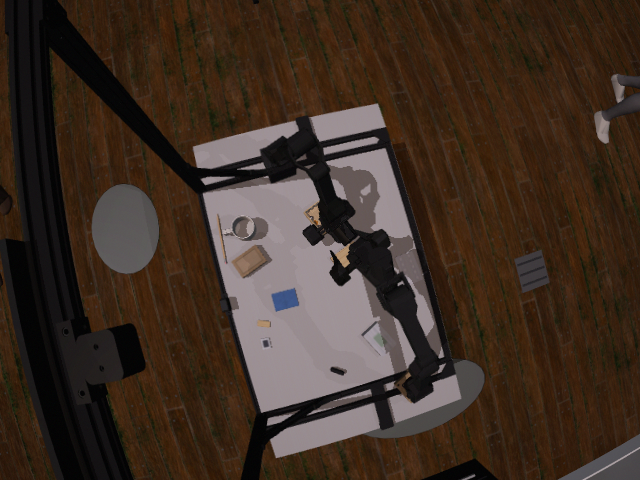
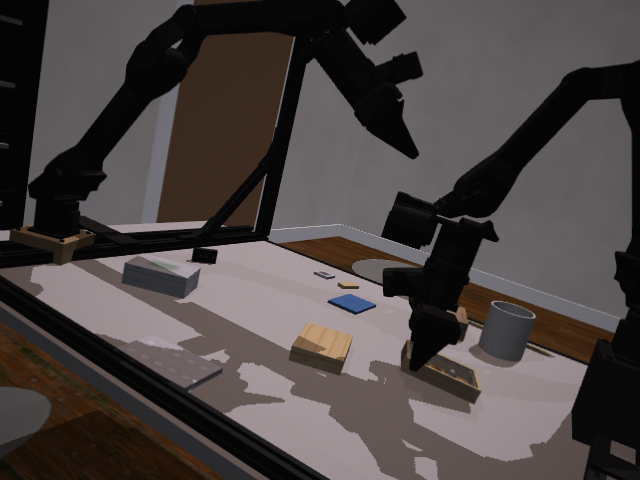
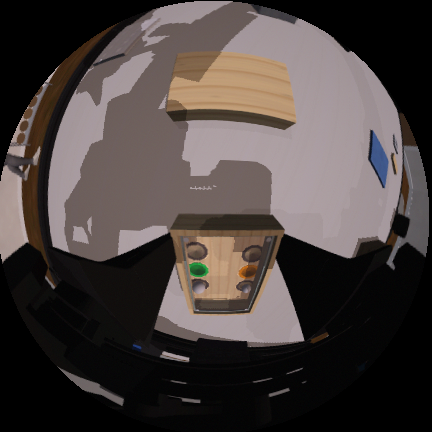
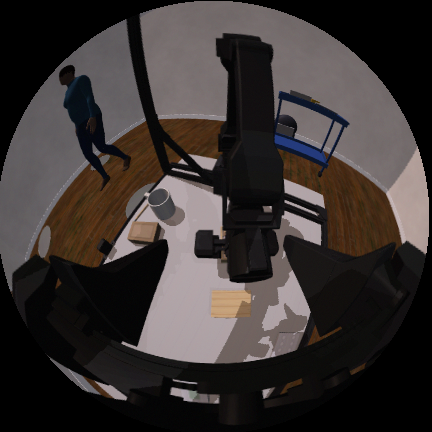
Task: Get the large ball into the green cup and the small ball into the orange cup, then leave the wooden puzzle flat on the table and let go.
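The wooden puzzle is a shallow box with several cups under a clear cover. My left gripper is shut on its end and holds it low at the table; I cannot tell whether it touches. The green cup and the orange cup look empty. The large ball sits in the cup beside the green one, on the side towards my wrist. The small ball sits in the cup beside the orange one. My right gripper is open and empty, high above the table.
A plain wooden block lies near the puzzle. A grey mug, a wooden tray, a pencil, a blue square and a grey box lie around the table.
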